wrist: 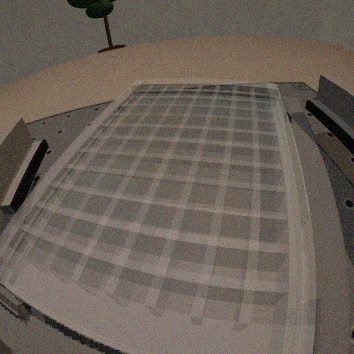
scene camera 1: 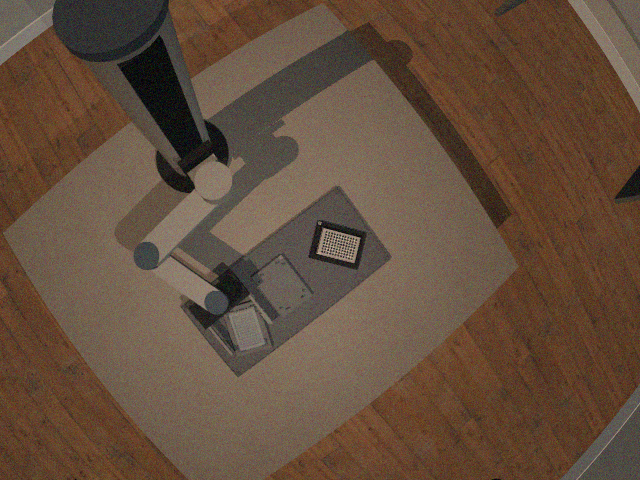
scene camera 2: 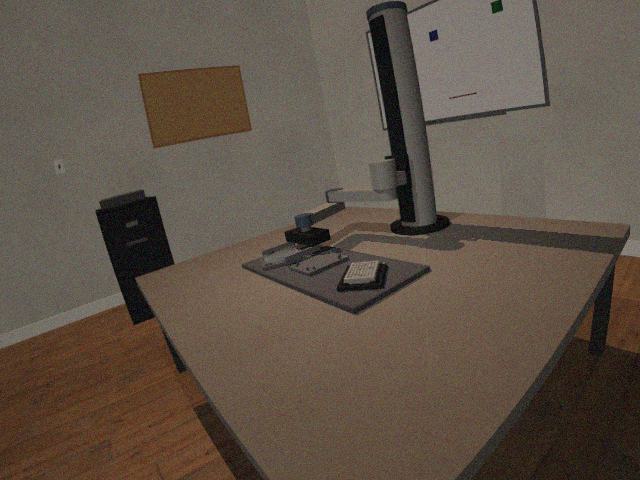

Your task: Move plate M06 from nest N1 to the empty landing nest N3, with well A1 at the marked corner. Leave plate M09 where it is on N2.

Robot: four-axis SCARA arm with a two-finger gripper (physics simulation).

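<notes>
Plate M06 [scene camera 1: 247,329] [scene camera 2: 280,255] [wrist: 190,175], clear and gridded, sits in nest N1 [wrist: 327,225] at the left of the board. My gripper [scene camera 1: 245,325] [wrist: 179,99] is open and empty, low over M06, with one finger out beside each long side and a gap to the plate. The grey nest N3 [scene camera 1: 283,289] [scene camera 2: 316,263] is the middle nest and holds no plate; its marked corner cannot be made out. Plate M09 [scene camera 1: 338,245] [scene camera 2: 362,271], pale with dark wells, sits in the black nest N2 [scene camera 1: 332,264] at the right. The lettering on M06 is not readable.
The nests stand on a dark grey board [scene camera 1: 376,250] [scene camera 2: 356,304] on the tan table [scene camera 1: 413,310] [scene camera 2: 361,387]. The arm's column [scene camera 1: 149,93] [scene camera 2: 413,118] rises behind the board. The black gripper body [scene camera 1: 232,284] [scene camera 2: 307,236] covers part of the board's left end in scene camera 1.
</notes>
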